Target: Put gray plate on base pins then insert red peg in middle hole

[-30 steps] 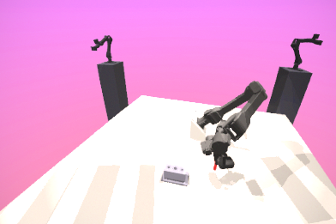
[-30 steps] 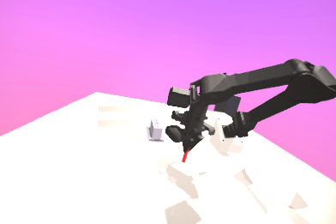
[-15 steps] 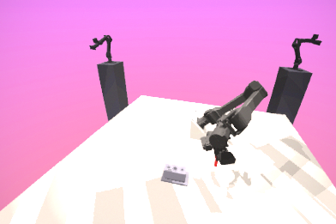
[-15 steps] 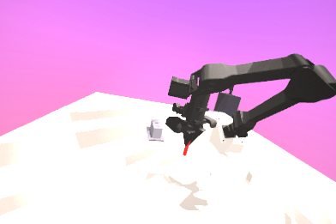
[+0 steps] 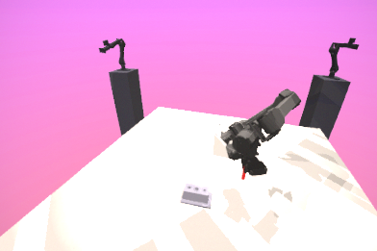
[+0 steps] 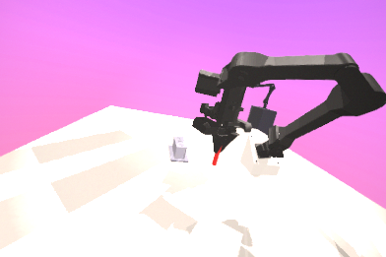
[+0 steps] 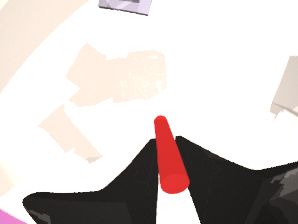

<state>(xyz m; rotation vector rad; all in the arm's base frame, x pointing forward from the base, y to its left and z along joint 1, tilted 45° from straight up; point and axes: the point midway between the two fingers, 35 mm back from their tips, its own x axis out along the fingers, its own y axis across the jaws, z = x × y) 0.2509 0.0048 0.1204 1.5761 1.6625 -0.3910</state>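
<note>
Now: the gray plate 180 mm to the right of my gripper tip, 80 mm ahead of it and 70 mm below it. From my gripper tip the other things lie so: gray base: 180 mm to the right, 110 mm below, 80 mm ahead; then red peg: right at my gripper tip.
</note>
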